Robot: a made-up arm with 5 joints.
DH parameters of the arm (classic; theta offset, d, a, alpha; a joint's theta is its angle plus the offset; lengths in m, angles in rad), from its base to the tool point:
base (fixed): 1.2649 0 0.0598 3.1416
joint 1: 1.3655 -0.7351 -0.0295 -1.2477
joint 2: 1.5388 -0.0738 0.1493 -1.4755
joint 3: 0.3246 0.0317 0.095 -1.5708
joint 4: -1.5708 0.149 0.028 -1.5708
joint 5: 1.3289 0 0.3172 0
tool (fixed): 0.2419 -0.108 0 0
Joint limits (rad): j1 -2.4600..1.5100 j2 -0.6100..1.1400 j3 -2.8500..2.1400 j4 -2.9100..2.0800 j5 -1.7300..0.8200
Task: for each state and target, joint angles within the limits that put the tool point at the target. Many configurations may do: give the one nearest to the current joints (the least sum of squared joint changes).
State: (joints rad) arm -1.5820 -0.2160 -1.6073 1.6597 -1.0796
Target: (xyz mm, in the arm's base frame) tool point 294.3 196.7 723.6
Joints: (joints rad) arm -2.0243 -0.3279 -1.8032 2.0800 -0.5264
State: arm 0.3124 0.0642 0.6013 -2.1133 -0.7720
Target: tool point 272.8 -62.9 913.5
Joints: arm 0.6014 -0.0896 0.5593 -2.6266 -0.8074
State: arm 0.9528 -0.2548 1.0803 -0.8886 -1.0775
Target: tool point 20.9 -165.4 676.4
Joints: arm 0.6227 -0.5945 1.5808 -1.7083 -1.2703
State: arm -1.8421 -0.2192 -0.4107 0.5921 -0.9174
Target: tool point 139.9 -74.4 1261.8
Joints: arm -1.8921 -0.4080 -0.4193 0.8344 -1.0639
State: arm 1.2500 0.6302 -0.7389 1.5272 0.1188
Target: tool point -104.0 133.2 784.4
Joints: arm 1.1272 0.1250 -0.5884 1.0953 0.6034
